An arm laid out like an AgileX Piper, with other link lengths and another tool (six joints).
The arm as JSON. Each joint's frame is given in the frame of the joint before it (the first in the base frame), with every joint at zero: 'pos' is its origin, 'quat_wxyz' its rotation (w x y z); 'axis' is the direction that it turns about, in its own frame. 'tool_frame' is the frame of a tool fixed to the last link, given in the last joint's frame.
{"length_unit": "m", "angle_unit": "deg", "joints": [
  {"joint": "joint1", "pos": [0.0, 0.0, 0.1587], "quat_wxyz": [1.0, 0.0, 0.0, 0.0], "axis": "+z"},
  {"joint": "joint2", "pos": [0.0, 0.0, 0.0], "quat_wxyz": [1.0, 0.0, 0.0, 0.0], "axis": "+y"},
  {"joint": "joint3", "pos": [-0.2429, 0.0, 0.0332], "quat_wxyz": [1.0, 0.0, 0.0, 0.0], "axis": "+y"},
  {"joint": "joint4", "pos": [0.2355, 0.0, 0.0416], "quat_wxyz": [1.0, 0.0, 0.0, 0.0], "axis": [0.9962, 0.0, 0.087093]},
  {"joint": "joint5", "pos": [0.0, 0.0, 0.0], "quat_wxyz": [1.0, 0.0, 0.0, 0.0], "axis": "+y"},
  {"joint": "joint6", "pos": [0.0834, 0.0, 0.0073], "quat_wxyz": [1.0, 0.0, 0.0, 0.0], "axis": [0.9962, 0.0, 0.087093]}
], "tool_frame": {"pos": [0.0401, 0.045, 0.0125], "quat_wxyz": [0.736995, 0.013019, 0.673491, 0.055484]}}
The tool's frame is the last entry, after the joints.
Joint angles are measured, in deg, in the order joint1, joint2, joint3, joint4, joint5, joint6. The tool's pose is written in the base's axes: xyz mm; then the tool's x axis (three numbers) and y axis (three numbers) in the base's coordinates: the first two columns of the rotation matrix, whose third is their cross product. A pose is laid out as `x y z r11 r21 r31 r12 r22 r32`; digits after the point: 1 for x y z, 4 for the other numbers.
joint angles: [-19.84, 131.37, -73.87, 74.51, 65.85, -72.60]
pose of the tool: 369.1 6.6 123.1 -0.9294 0.2386 -0.2816 -0.1342 0.4924 0.8600
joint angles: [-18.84, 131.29, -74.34, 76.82, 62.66, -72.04]
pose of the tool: 379.1 9.0 122.8 -0.9134 0.2806 -0.2948 -0.1150 0.5169 0.8483
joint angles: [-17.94, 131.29, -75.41, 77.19, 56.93, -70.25]
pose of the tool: 391.6 7.9 117.3 -0.8957 0.3199 -0.3089 -0.0728 0.5798 0.8115
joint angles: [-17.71, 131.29, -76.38, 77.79, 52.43, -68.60]
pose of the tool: 402.5 2.6 114.7 -0.8731 0.3662 -0.3219 -0.0285 0.6207 0.7835
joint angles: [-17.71, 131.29, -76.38, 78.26, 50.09, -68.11]
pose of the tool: 406.3 -0.7 111.9 -0.8608 0.3910 -0.3259 -0.0013 0.6387 0.7695
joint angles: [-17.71, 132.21, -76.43, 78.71, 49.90, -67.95]
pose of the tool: 406.8 -1.1 106.2 -0.8616 0.4020 -0.3099 0.0164 0.6323 0.7746
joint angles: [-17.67, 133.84, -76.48, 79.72, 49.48, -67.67]
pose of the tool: 407.6 -1.5 96.1 -0.8609 0.4242 -0.2807 0.0498 0.6195 0.7834
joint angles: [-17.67, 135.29, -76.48, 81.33, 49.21, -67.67]
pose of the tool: 408.9 -2.3 87.8 -0.8551 0.4513 -0.2554 0.0805 0.6021 0.7944
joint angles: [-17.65, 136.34, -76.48, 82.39, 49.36, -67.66]
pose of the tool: 409.1 -2.3 82.2 -0.8524 0.4670 -0.2351 0.0996 0.5865 0.8038
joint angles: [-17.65, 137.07, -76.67, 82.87, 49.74, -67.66]
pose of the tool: 409.3 -2.1 79.1 -0.8525 0.4726 -0.2234 0.1068 0.5758 0.8106
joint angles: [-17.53, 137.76, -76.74, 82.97, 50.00, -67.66]
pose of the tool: 408.5 -0.8 75.2 -0.8560 0.4716 -0.2116 0.1127 0.5697 0.8141
